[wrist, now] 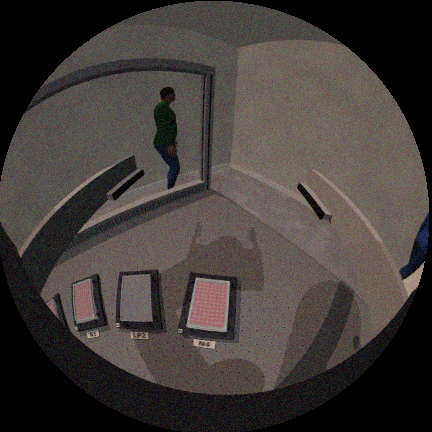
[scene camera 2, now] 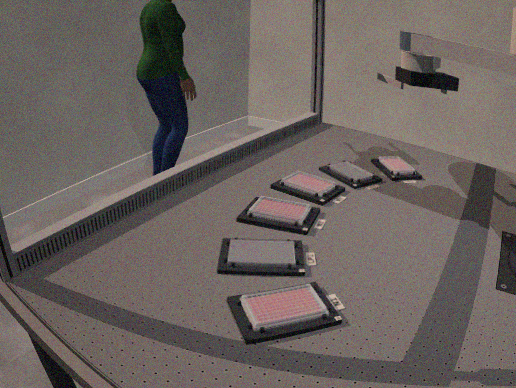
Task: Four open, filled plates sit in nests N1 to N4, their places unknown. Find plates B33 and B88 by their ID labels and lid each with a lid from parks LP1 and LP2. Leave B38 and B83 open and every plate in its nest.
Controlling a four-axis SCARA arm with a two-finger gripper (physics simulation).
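Places are measured from the arm's base along level axes (x ahead, y left, z up), in centimetres.
Pixels of known places: gripper, fingertip midpoint: [wrist: 220,164].
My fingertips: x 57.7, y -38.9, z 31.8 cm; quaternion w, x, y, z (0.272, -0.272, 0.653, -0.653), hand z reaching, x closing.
Behind a point stands the place of what it marks.
My gripper [scene camera 2: 423,90] [wrist: 220,164] @[x 57.7, y -38.9, z 31.8 cm] is open and empty, high above the table at the far end of the row. A pink-filled open plate [scene camera 2: 396,164] @[x 55.8, y -35.5, z 4.0 cm] [wrist: 209,304] @[x 55.7, y -37.0, z 3.8 cm] sits in nest N4. A grey lid [scene camera 2: 351,171] @[x 66.6, y -21.7, z 3.1 cm] [wrist: 136,298] @[x 66.3, y -22.9, z 3.1 cm] lies on park LP2 beside it. Another open pink plate [scene camera 2: 307,183] @[x 72.1, y -3.9, z 3.9 cm] [wrist: 85,300] @[x 71.7, y -7.3, z 3.8 cm] comes after the lid, and a further one [scene camera 2: 281,209] @[x 69.9, y 12.9, z 3.8 cm] follows. A second grey lid [scene camera 2: 262,252] @[x 64.0, y 29.7, z 3.1 cm] lies on the other park. The nearest open pink plate [scene camera 2: 285,305] @[x 51.2, y 42.6, z 3.8 cm] sits at the row's front end. The plates' ID labels are too small to read.
A person in green [scene camera 2: 162,45] [wrist: 165,125] stands beyond the slotted rail [scene camera 2: 165,184] @[x 100.4, y 19.3, z 4.4 cm] [wrist: 150,205] @[x 100.4, y -40.4, z 3.4 cm]. Part of a blue-clad person [wrist: 419,247] shows at the wrist view's right edge. A dark plate-like fixture [scene camera 2: 508,262] @[x 12.4, y 2.3, z 1.6 cm] lies at the right. Arm shadows cross the table.
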